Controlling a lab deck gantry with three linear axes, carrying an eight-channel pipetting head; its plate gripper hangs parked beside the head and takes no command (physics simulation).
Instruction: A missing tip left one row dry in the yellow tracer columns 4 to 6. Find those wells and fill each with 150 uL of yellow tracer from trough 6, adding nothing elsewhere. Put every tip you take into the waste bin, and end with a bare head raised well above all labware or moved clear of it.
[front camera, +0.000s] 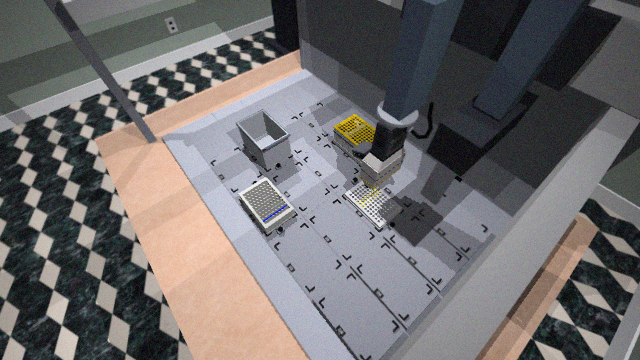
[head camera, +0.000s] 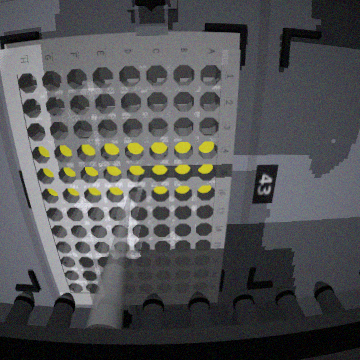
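Note:
The white well plate (front camera: 382, 220) (head camera: 90, 44) lies below the pipetting head (front camera: 382, 167). In the head view, columns 4 and 5 show yellow in every row, A to H. Column 6 shows yellow except in well D6 (head camera: 138, 194), which looks dark. One pale tip (head camera: 107, 295) is on the head, with no yellow visible inside; its narrow end reaches over row D near column 6. The other nozzles in view are bare. My parked plate gripper (front camera: 364, 150) seems to be the dark part beside the head; its fingers cannot be made out. Trough 6 cannot be singled out.
The grey waste bin (front camera: 276, 156) stands at the back left. The white trough reservoir (front camera: 280, 220), with one blue trough, is in front of it. The yellow tip rack (front camera: 355, 129) stands behind the plate, partly hidden by the head. Deck label 43 (head camera: 265, 184) is beside the plate.

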